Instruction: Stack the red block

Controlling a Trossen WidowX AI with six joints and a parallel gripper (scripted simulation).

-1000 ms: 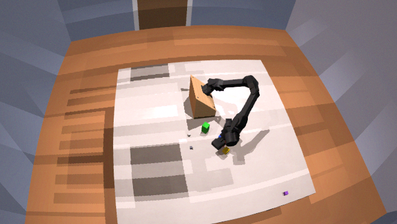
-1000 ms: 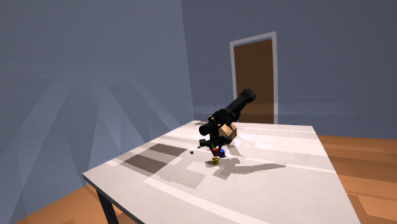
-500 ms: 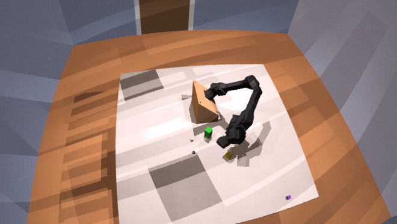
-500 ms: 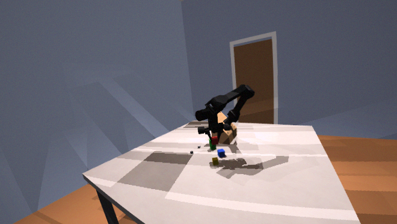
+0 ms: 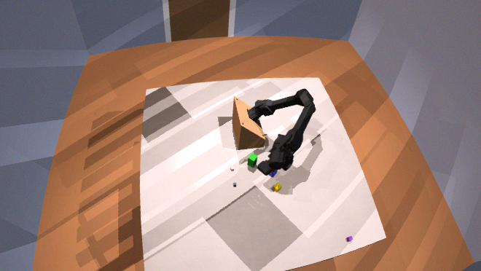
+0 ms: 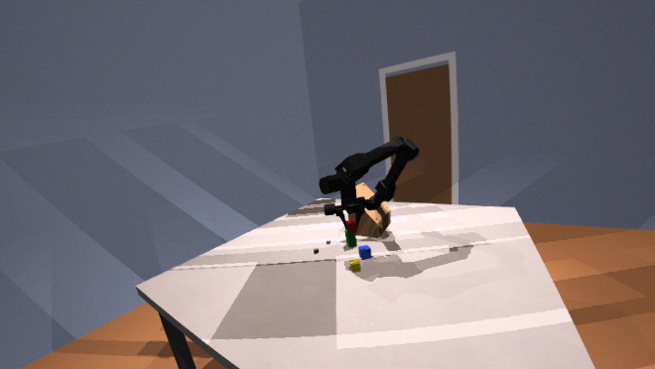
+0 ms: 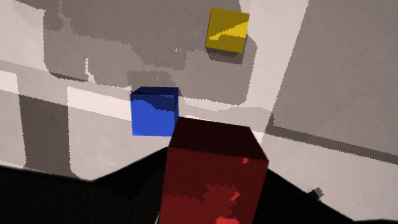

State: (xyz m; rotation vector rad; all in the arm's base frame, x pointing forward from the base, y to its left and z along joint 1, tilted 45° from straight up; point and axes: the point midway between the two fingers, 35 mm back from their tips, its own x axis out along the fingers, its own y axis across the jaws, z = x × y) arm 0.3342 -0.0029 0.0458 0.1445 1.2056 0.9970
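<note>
Now: gripper tip 11 cm above the blue block, 4 cm past it and 3 cm to the right of it. Round my gripper tip: small purple cube (45 cm ahead, 36 cm to the left, 12 cm below); red block (1 cm above); yellow block (11 cm below, 6 cm ahead, 3 cm to the left).
</note>
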